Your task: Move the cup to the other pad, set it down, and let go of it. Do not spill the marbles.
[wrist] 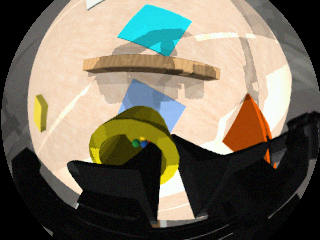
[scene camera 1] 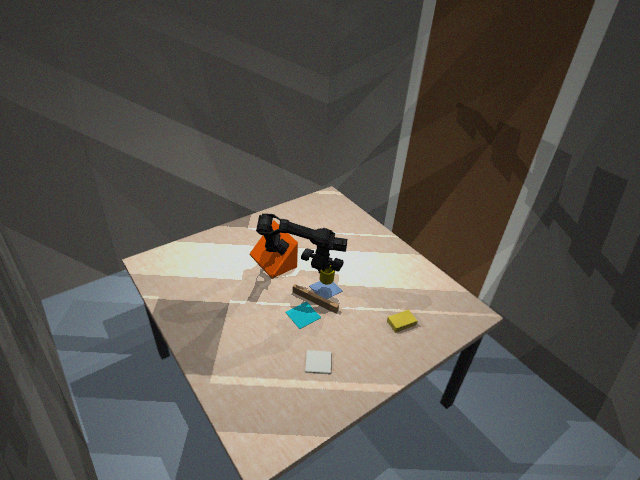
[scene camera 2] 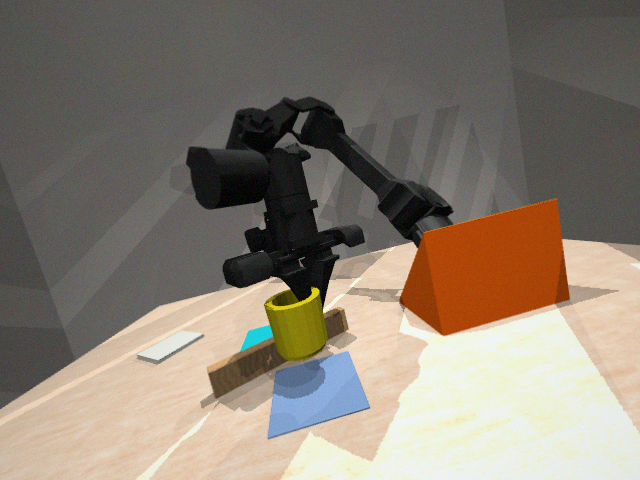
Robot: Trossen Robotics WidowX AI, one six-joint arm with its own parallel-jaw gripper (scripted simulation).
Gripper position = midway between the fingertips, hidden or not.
In view: my gripper [scene camera 2: 315, 312], a yellow cup [scene camera 2: 299, 330], a flat white tile [scene camera 2: 162, 351], a blue pad [scene camera 2: 310, 393] and a cyan pad [wrist: 161, 33].
The yellow cup is seen too in the wrist view [wrist: 111, 143]. My gripper also shows in the wrist view [wrist: 165, 138]. The blue pad is seen too in the wrist view [wrist: 137, 94].
